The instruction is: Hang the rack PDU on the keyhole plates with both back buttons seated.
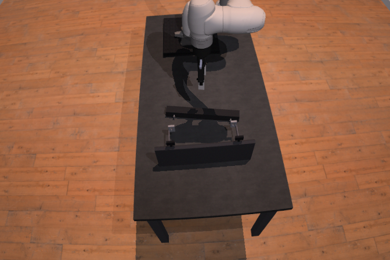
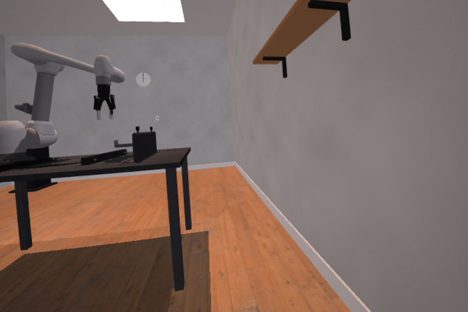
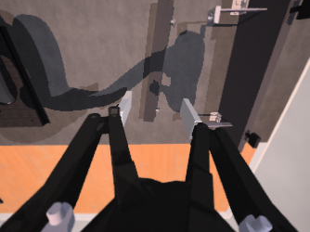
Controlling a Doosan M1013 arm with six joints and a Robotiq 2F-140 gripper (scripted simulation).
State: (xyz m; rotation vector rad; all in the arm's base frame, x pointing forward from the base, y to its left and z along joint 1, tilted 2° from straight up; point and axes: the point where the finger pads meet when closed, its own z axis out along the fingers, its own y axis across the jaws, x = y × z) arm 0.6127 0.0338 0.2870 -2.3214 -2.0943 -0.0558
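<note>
My gripper is now 29 cm above the rack PDU and 2 cm short of it. Round my hand: black panel (27 cm ahead, 23 cm below, 1 cm to the left).
</note>
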